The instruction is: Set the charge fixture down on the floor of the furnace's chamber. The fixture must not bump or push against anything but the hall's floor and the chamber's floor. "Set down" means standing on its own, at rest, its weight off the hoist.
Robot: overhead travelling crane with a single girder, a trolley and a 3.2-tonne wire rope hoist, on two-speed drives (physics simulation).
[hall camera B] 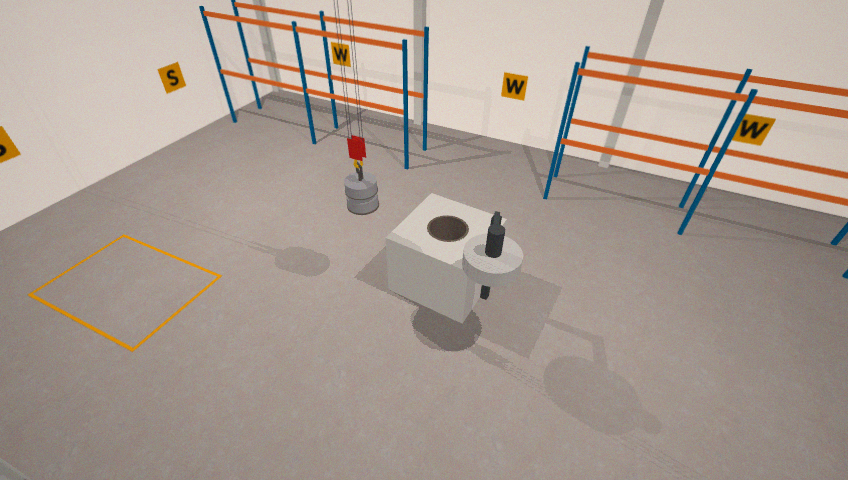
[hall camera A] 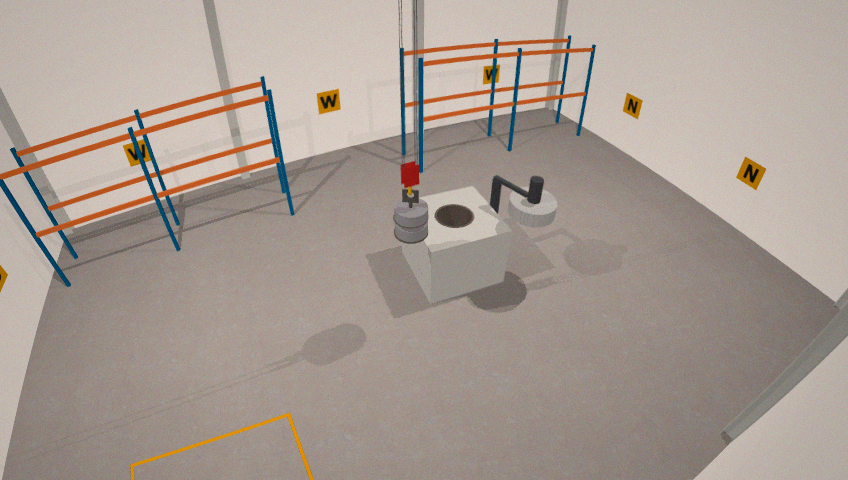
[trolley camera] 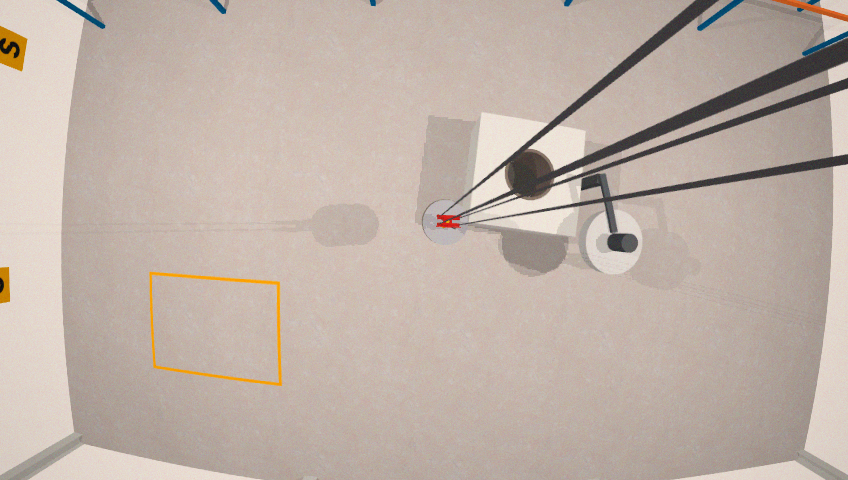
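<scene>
The charge fixture point(hall camera A: 411, 230) point(hall camera B: 361, 201) point(trolley camera: 436, 234), a grey ribbed cylinder, hangs upright in the air from the hook point(hall camera A: 410, 192) point(hall camera B: 358, 164) point(trolley camera: 447, 221) under the red block. My gripper is this hook, engaged with the fixture's top lug. The white furnace point(hall camera A: 467, 267) point(hall camera B: 422, 267) point(trolley camera: 505, 133) has a round dark chamber opening point(hall camera A: 454, 215) point(hall camera B: 447, 228) point(trolley camera: 526, 170) in its top. In the trolley view the fixture is left of and below the opening, close to the furnace's lower left corner. Its height over the furnace top is hard to tell. The chamber's floor is hidden in shade.
The round lid point(hall camera A: 532, 212) point(hall camera B: 484, 271) point(trolley camera: 612, 262) is held beside the furnace on a dark arm point(hall camera A: 508, 183) point(trolley camera: 608, 205), on the side away from the fixture. Blue-orange racks point(hall camera A: 421, 113) point(hall camera B: 405, 107) stand along the W wall. A yellow outline point(hall camera A: 211, 439) point(hall camera B: 172, 255) point(trolley camera: 279, 333) marks the floor.
</scene>
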